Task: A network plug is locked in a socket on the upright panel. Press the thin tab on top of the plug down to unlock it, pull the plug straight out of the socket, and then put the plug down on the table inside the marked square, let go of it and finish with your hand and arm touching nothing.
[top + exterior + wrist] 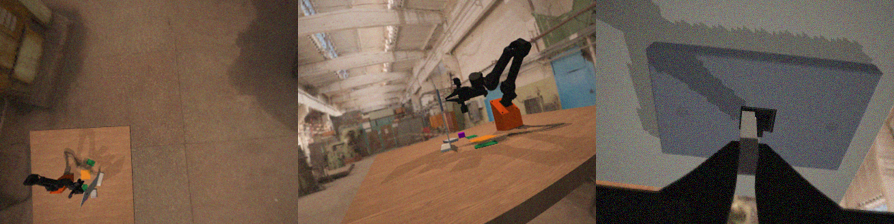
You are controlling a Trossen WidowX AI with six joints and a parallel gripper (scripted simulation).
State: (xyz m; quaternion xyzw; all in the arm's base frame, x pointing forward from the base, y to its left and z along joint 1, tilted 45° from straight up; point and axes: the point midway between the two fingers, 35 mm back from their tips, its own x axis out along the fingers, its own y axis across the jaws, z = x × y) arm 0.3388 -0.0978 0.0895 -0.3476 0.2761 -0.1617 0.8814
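My gripper tip is 130 mm past the orange marked square, 60 mm to the right of it and 250 mm above it. From my gripper tip the other things lie so: grey network plug (10 mm ahead); then purple block (150 mm behind, 230 mm to the right, 240 mm below); then thin upright panel (40 mm ahead, 20 mm to the right, 100 mm below).
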